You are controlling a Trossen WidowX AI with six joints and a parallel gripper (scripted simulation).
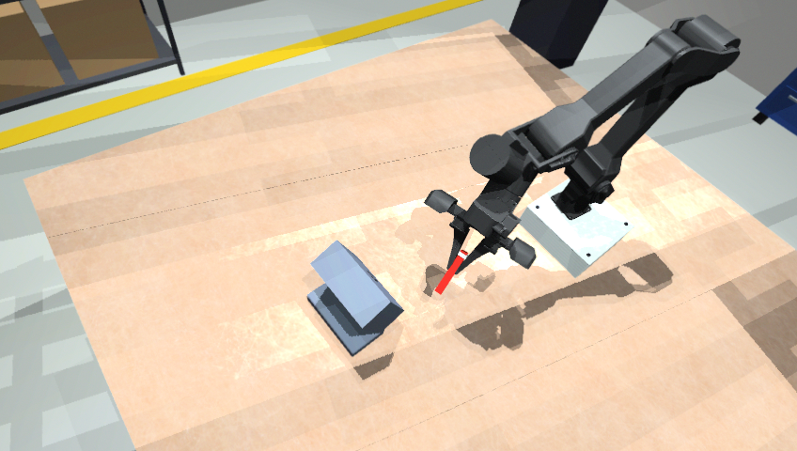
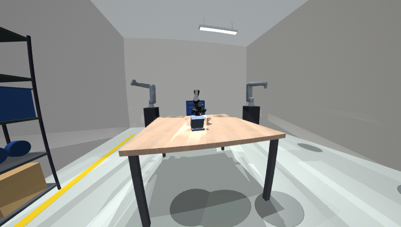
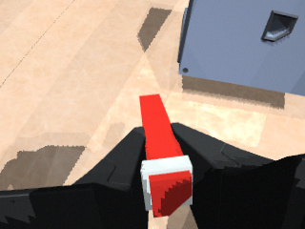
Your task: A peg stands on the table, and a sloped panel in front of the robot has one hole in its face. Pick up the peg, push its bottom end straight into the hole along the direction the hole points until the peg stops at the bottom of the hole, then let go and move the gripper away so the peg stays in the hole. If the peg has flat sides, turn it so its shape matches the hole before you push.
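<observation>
Right now the sloped panel is 140 mm ahead of my gripper tip, 50 mm to the right of it and 30 mm below it. Round my gripper tip: dark base plate (160 mm ahead, 50 mm to the right, 100 mm below); red square peg (10 mm behind, 10 mm above).
</observation>
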